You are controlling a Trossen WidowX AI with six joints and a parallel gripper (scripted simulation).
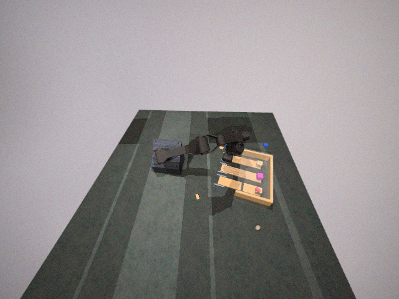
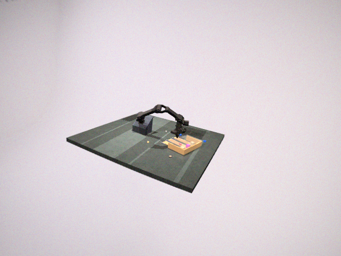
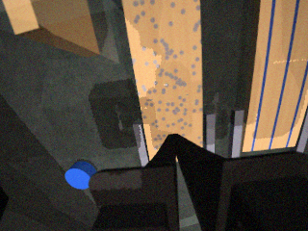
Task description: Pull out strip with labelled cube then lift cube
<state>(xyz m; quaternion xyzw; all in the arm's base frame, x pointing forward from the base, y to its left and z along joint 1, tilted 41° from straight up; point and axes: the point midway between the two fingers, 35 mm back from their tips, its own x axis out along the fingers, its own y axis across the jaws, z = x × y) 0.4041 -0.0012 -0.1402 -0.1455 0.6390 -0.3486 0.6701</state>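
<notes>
My gripper tip is 9 cm short of the speckled strip and 3 cm to the left of it. Round my gripper tip: red piece: 13 cm ahead, 26 cm to the right, 6 cm above; then tan block: 20 cm behind, 29 cm to the right.
</notes>
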